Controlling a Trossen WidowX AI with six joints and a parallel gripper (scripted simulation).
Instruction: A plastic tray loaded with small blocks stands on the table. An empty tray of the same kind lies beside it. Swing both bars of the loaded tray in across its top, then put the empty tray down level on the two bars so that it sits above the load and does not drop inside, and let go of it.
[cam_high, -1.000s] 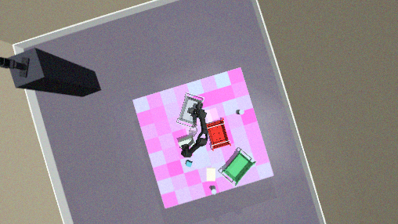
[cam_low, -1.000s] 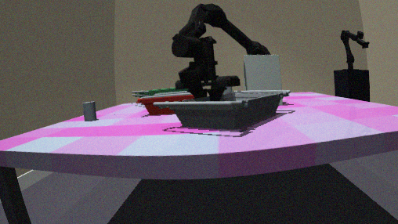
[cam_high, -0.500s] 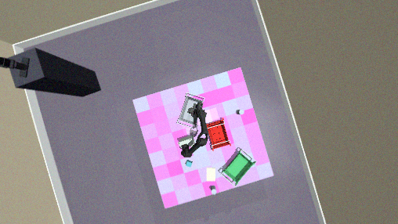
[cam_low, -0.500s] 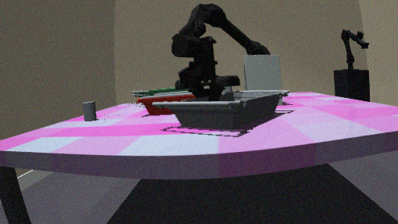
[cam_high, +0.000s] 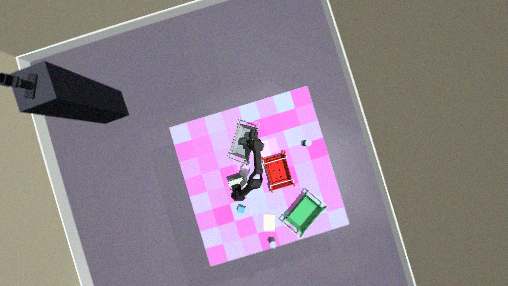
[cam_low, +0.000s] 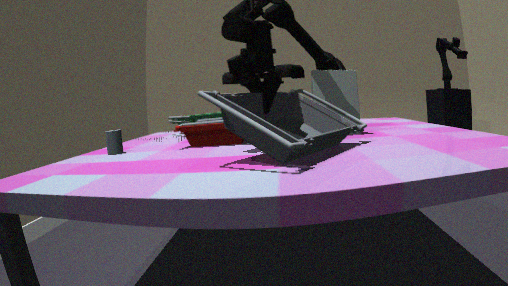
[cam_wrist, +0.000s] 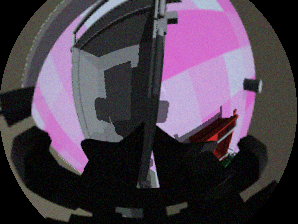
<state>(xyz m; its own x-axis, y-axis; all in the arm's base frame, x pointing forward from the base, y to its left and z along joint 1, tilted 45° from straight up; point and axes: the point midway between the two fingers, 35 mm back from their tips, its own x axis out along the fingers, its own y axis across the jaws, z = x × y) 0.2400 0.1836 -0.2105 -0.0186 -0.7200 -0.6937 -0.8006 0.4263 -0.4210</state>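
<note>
Right now my gripper tip is 7 cm past the grey tray, 5 cm to the right of it and 1 cm above it. The rest, counted from my gripper tip: cream slab: 71 cm to the right, 10 cm behind, 8 cm below; cyan block: 50 cm to the right, 28 cm behind, 6 cm below.
</note>
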